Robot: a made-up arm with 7 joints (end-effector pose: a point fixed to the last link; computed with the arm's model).
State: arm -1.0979 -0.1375 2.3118 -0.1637 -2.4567 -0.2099 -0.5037
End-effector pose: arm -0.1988 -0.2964 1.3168 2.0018 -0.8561 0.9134
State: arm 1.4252 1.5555 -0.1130 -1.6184 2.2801 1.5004 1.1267
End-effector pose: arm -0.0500 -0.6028 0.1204 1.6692 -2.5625 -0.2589
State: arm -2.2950 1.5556 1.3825 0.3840 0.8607 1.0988 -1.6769
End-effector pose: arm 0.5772 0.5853 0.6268 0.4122 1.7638 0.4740
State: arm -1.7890 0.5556 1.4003 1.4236 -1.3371 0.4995 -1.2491
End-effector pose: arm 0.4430 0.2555 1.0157 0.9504 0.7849 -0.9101
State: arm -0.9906 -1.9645 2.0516 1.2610 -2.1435 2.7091 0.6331
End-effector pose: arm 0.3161 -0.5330 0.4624 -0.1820 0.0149 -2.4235
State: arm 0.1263 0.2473 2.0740 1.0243 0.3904 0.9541 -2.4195
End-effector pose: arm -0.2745 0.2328 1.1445 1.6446 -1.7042 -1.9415
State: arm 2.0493 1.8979 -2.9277 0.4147 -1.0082 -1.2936 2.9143
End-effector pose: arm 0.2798 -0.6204 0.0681 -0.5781 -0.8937 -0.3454
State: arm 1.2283 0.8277 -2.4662 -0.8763 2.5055 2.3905 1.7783
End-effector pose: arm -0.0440 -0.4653 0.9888 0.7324 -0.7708 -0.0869
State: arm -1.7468 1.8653 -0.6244 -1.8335 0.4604 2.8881 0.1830
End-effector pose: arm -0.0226 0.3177 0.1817 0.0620 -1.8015 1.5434
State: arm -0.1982 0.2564 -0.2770 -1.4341 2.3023 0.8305 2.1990
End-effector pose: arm -0.4982 0.1784 0.9763 -1.8636 -0.9385 -0.0342
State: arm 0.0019 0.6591 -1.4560 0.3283 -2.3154 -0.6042 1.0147
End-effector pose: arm -0.5180 -0.0639 1.2063 -1.3883 -1.9554 -0.4691
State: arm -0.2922 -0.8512 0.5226 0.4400 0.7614 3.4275 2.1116
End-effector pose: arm 0.4805 -0.1760 0.6987 1.3554 0.0753 -0.9085
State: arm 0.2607 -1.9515 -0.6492 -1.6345 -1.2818 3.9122 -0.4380
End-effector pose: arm 0.3571 0.0434 0.5043 2.7106 -0.8929 -0.7625
